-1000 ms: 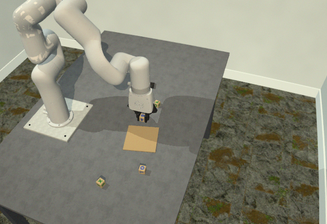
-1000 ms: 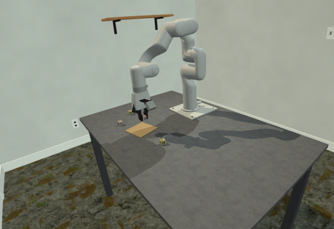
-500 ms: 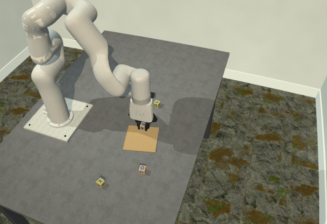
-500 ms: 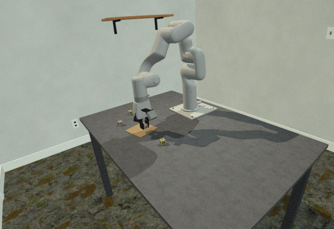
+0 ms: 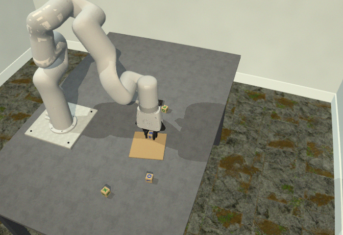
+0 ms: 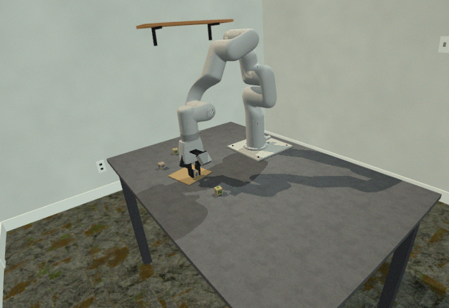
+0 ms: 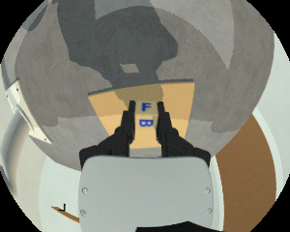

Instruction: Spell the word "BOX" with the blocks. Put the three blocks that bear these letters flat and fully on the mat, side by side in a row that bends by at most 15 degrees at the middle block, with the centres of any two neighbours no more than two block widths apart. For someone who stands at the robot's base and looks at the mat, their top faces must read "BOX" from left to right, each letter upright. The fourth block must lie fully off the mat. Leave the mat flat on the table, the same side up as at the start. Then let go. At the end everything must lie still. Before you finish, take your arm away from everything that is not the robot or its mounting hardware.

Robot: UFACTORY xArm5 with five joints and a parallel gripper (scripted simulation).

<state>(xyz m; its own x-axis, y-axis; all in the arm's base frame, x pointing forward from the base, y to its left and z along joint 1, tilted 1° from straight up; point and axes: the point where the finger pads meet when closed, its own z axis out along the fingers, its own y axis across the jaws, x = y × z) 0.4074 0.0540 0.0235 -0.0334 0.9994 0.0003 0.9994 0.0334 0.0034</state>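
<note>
My gripper is now 10 mm above the B block. Round my hand: X block 310 mm to the right, 60 mm behind, 20 mm below; tan mat 40 mm to the right, 30 mm below; O block 200 mm to the right, 70 mm ahead, 20 mm below.
</note>
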